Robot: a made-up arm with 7 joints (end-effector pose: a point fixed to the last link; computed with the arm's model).
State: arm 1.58 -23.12 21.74 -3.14 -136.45 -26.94 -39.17
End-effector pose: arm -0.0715 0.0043 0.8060 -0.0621 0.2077 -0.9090 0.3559
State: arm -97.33 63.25 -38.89 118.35 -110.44 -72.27 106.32
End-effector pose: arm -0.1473 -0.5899 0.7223 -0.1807 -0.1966 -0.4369 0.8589
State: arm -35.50 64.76 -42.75 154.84 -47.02 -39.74 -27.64
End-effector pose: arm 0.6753 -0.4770 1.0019 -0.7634 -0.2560 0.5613 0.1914
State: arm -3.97 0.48 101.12 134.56 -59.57 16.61 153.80
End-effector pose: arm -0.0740 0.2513 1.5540 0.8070 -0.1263 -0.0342 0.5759
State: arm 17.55 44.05 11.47 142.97 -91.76 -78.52 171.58
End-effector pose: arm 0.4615 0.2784 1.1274 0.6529 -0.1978 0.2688 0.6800
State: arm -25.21 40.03 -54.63 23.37 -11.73 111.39 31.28
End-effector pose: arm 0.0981 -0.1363 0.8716 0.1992 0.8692 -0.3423 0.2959
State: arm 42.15 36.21 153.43 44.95 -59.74 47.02 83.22
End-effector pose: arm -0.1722 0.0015 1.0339 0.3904 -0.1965 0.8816 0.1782
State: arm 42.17 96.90 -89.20 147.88 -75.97 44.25 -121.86
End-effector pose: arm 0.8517 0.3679 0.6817 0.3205 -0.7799 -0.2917 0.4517
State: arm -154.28 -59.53 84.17 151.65 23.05 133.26 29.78
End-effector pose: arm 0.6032 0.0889 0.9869 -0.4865 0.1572 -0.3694 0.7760
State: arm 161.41 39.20 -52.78 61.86 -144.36 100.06 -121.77
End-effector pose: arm -0.2392 0.5451 1.0062 0.7898 -0.4871 0.1171 0.3539
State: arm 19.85 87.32 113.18 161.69 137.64 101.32 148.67
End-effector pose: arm 0.8570 0.1739 0.8337 -0.1638 -0.7267 -0.6066 0.2776
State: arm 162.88 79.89 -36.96 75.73 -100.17 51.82 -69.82
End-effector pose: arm -0.3227 0.5026 0.5067 0.5712 -0.1538 -0.0726 0.8030
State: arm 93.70 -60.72 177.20 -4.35 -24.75 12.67 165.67
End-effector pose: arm 0.1066 -0.0955 0.6326 0.1945 -0.6778 0.6818 0.1946
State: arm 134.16 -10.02 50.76 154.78 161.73 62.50 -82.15
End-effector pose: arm 0.0925 -0.1264 1.6167 -0.7962 -0.5335 0.1390 0.2493
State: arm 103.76 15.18 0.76 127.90 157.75 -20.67 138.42
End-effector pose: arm 0.0387 0.5336 1.2485 0.0797 -0.8077 0.5842 0.0054
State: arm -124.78 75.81 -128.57 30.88 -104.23 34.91 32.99
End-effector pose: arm -0.1992 0.0718 0.9810 0.5334 0.7582 -0.3487 0.1381
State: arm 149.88 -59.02 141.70 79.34 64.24 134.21 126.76
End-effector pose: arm 0.4972 -0.2749 0.6879 -0.0686 -0.8101 0.5667 0.1338
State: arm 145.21 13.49 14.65 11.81 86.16 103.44 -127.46
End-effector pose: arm -0.1607 -0.0524 0.8735 -0.5158 -0.5555 -0.6357 0.1457
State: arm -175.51 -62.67 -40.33 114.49 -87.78 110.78 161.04
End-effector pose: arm 0.4959 0.4197 1.1071 0.1758 0.1047 -0.4400 0.8744
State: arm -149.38 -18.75 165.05 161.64 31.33 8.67 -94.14
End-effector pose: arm 0.3483 0.1522 1.5681 -0.5431 -0.7993 0.2337 0.1075
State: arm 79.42 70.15 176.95 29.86 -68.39 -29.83 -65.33
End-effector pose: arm 0.1820 0.0530 1.1124 -0.7805 0.3192 0.4396 0.3092
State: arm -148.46 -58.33 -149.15 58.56 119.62 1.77 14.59
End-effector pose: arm 0.3248 0.4006 0.5372 -0.0266 0.2927 -0.4806 0.8262
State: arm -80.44 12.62 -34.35 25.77 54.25 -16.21 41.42
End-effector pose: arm -0.2313 -0.3160 0.8619 0.2255 0.0124 0.9694 0.0957
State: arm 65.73 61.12 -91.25 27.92 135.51 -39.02 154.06
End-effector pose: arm 0.2100 -0.0243 0.9653 -0.4649 0.5213 0.4275 0.5738
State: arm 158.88 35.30 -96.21 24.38 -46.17 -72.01 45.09
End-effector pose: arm -0.0947 0.3909 0.9275 0.2958 -0.5384 0.6632 0.4274
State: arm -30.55 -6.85 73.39 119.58 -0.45 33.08 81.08
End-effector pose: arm 0.1905 0.2970 1.4561 0.4122 -0.4628 -0.1215 0.7753
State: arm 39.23 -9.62 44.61 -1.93 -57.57 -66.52 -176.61
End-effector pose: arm -0.1217 0.1155 0.9737 0.1886 0.4437 -0.0510 0.8746
